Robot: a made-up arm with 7 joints. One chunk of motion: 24 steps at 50 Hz.
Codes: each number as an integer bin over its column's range. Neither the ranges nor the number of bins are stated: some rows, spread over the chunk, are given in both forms.
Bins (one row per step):
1: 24 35 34 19 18 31
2: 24 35 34 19 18 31
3: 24 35 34 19 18 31
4: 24 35 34 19 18 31
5: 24 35 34 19 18 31
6: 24 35 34 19 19 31
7: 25 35 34 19 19 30
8: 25 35 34 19 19 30
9: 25 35 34 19 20 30
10: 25 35 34 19 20 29
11: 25 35 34 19 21 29
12: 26 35 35 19 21 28
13: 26 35 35 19 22 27
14: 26 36 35 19 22 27
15: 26 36 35 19 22 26
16: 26 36 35 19 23 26
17: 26 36 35 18 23 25
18: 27 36 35 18 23 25
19: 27 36 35 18 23 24
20: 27 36 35 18 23 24
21: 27 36 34 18 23 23
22: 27 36 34 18 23 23
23: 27 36 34 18 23 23
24: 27 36 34 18 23 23
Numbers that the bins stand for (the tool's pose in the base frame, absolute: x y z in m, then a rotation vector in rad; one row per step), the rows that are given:
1: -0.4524 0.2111 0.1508 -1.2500 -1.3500 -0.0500
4: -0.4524 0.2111 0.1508 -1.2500 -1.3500 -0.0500
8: -0.3921 0.2111 0.1508 -1.2500 -1.2500 -0.1500
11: -0.3921 0.2111 0.1508 -1.2500 -1.0500 -0.2500
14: -0.3317 0.2714 0.2111 -1.2500 -0.9500 -0.4500
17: -0.3317 0.2714 0.2111 -1.3500 -0.8500 -0.6500
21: -0.2714 0.2714 0.1508 -1.3500 -0.8500 -0.8500
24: -0.2714 0.2714 0.1508 -1.3500 -0.8500 -0.8500
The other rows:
2: -0.4524 0.2111 0.1508 -1.2500 -1.3500 -0.0500
3: -0.4524 0.2111 0.1508 -1.2500 -1.3500 -0.0500
5: -0.4524 0.2111 0.1508 -1.2500 -1.3500 -0.0500
6: -0.4524 0.2111 0.1508 -1.2500 -1.2500 -0.0500
7: -0.3921 0.2111 0.1508 -1.2500 -1.2500 -0.1500
9: -0.3921 0.2111 0.1508 -1.2500 -1.1500 -0.1500
10: -0.3921 0.2111 0.1508 -1.2500 -1.1500 -0.2500
12: -0.3317 0.2111 0.2111 -1.2500 -1.0500 -0.3500
13: -0.3317 0.2111 0.2111 -1.2500 -0.9500 -0.4500
15: -0.3317 0.2714 0.2111 -1.2500 -0.9500 -0.5500
16: -0.3317 0.2714 0.2111 -1.2500 -0.8500 -0.5500
18: -0.2714 0.2714 0.2111 -1.3500 -0.8500 -0.6500
19: -0.2714 0.2714 0.2111 -1.3500 -0.8500 -0.7500
20: -0.2714 0.2714 0.2111 -1.3500 -0.8500 -0.7500
22: -0.2714 0.2714 0.1508 -1.3500 -0.8500 -0.8500
23: -0.2714 0.2714 0.1508 -1.3500 -0.8500 -0.8500

